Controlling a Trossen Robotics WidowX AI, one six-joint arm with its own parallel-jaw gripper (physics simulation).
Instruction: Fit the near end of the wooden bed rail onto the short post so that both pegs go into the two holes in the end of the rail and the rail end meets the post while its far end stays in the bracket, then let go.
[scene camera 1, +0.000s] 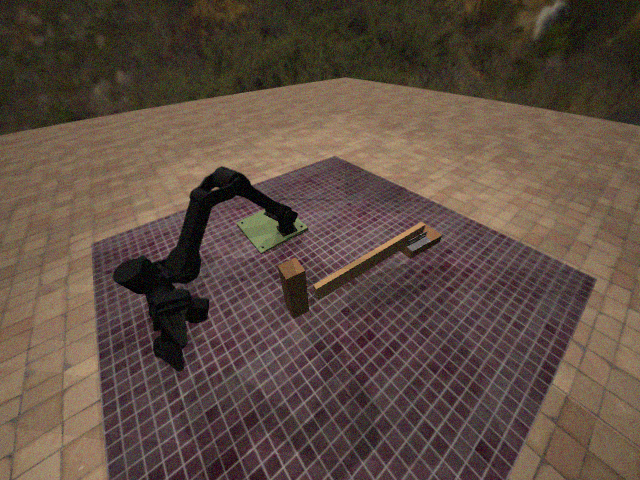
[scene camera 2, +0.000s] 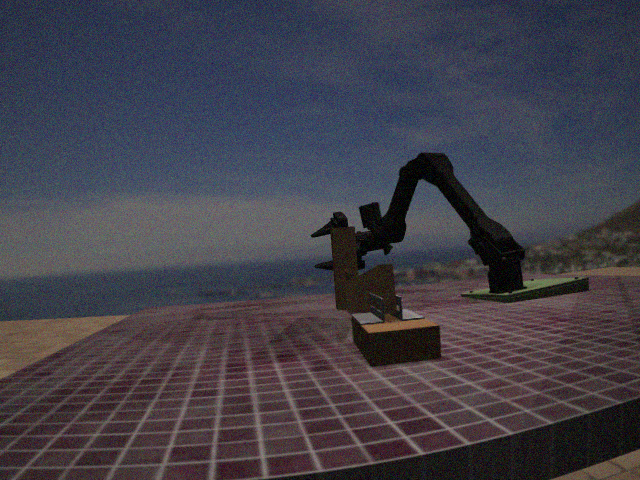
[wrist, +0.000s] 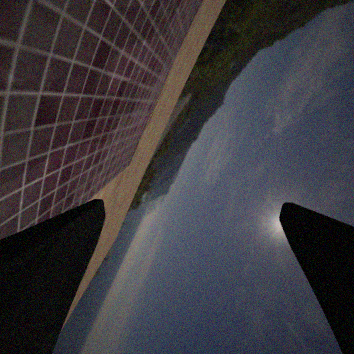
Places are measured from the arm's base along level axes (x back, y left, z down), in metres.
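Where they show: gripper, fingertip midpoint: (scene camera 1: 182, 358) (scene camera 2: 312, 251) (wrist: 194, 209); arm's base, link origin: (scene camera 1: 286, 228) (scene camera 2: 508, 290).
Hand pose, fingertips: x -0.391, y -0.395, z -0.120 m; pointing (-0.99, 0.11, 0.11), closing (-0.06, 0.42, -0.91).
Each offset is from my fingertips to the top centre of the thing. "spot": to the spot under its first point. Level surfaces: height alone.
The wooden bed rail (scene camera 1: 369, 259) (scene camera 2: 379, 285) slants across the mat. Its near end is beside the short post {spot: dz +0.016, dx +0.035, dy +0.264 m} (scene camera 1: 295, 291) (scene camera 2: 344, 266), with a narrow gap showing in scene camera 1. Its far end is at the bracket {spot: dz +0.100, dx +0.036, dy +0.822 m} (scene camera 1: 433, 236) (scene camera 2: 398, 343), between upright metal plates in scene camera 2. The post stands upright. The pegs and the holes cannot be made out. My gripper (scene camera 1: 181, 357) (scene camera 2: 314, 251) (wrist: 194, 209) is open and empty, raised above the mat and apart from the rail, on the side of the post away from the bracket. In scene camera 2 the post partly hides it.
The arm's base stands on a green plate (scene camera 1: 253, 235) (scene camera 2: 560, 285) at the back of the tiled purple mat {dz +0.136 m} (scene camera 1: 361, 392) (scene camera 2: 206, 392). The forearm arches above the mat. Pale paving (scene camera 1: 610, 341) surrounds the mat. In the wrist view the mat's edge and sky show beyond the fingers.
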